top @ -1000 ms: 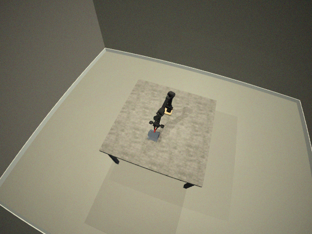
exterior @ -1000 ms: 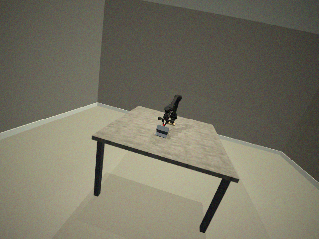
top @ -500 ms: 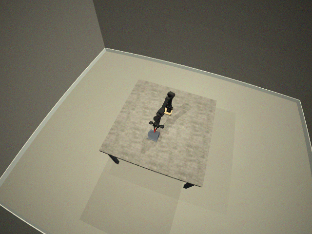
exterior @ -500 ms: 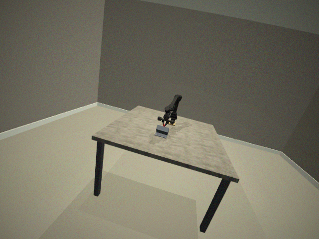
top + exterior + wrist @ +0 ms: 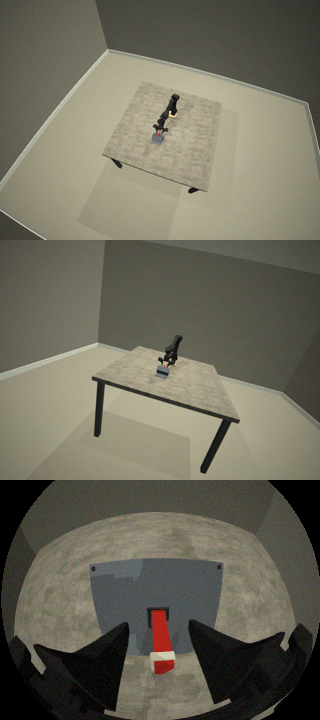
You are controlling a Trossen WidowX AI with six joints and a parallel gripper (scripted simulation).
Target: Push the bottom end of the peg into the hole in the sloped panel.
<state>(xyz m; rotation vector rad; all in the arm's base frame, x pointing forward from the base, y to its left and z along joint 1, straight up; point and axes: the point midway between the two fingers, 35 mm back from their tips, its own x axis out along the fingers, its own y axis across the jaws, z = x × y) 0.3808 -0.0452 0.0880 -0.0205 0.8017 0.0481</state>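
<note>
Right now my gripper tip is 2 cm past the red peg and 1 cm below it. Also, from my gripper tip: grey sloped panel 3 cm ahead, 3 cm below.
</note>
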